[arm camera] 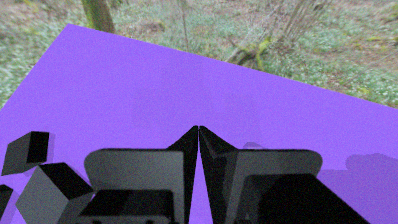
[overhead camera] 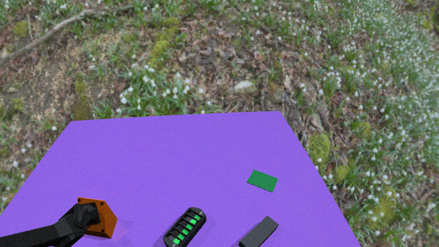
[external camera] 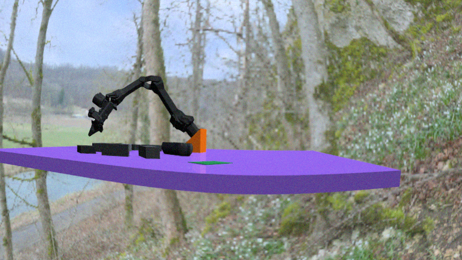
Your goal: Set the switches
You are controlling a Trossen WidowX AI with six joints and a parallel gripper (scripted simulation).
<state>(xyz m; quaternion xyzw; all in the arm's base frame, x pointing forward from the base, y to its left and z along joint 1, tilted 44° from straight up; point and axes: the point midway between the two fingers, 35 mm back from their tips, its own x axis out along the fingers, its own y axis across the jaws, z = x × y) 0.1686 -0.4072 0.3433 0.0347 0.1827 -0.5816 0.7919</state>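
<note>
Right now the dark grey block is 430 mm to the left of my gripper tip, 320 mm ahead of it and 40 mm below it. Round my gripper tip: flat green patch 650 mm to the left, 420 mm ahead, 60 mm below.
</note>
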